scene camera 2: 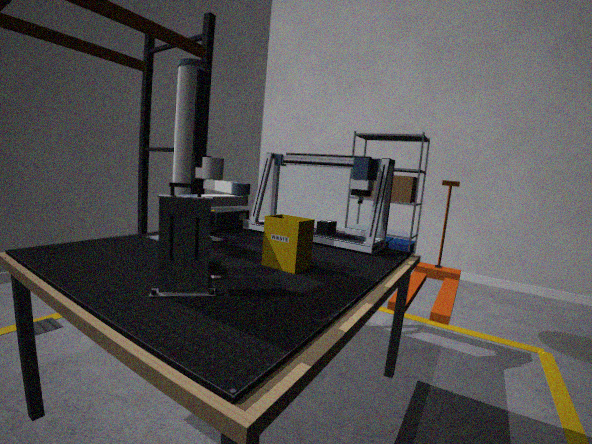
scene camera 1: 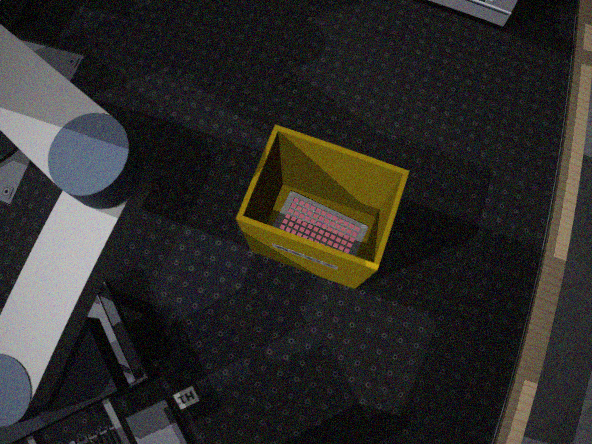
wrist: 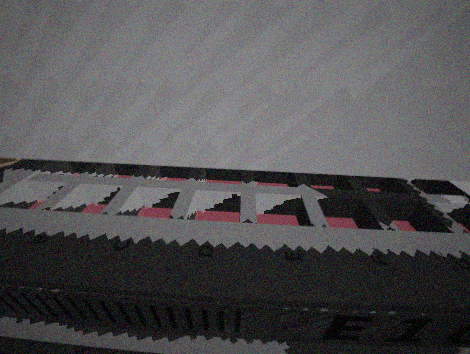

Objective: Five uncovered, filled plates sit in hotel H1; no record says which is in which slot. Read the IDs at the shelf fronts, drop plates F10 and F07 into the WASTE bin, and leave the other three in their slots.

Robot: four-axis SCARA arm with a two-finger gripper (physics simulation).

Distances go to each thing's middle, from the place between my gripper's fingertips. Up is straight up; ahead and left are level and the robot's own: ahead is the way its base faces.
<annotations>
Now: hand 40 mm to the left of the hotel H1 (scene camera 2: 183,269), 40 mm short of it and 20 mm above it.
</annotations>
